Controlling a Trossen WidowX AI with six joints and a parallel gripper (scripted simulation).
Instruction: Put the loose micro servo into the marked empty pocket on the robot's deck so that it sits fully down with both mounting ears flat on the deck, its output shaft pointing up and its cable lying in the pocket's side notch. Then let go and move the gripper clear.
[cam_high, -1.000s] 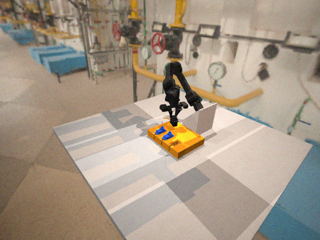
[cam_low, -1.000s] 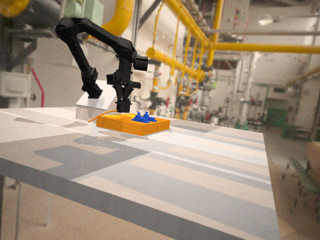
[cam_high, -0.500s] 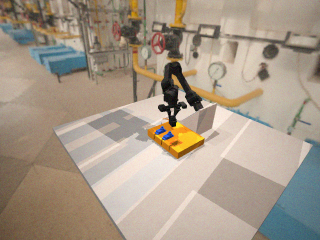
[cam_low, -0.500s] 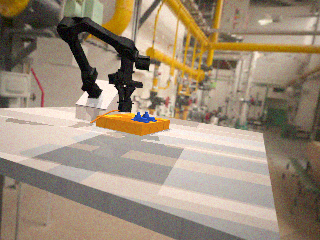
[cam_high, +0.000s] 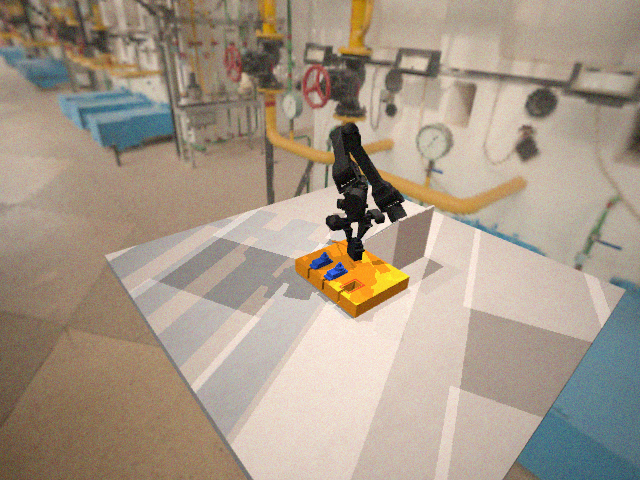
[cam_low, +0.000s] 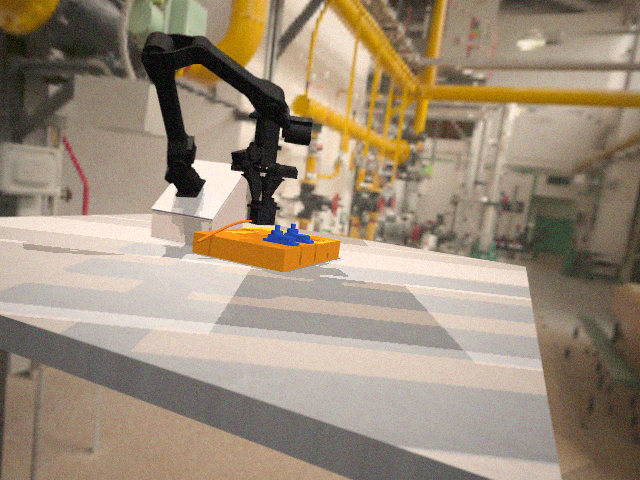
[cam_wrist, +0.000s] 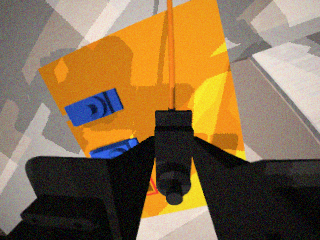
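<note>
The orange deck is 10 mm behind my gripper tip, 30 mm to the left of it and 100 mm below it.
</note>
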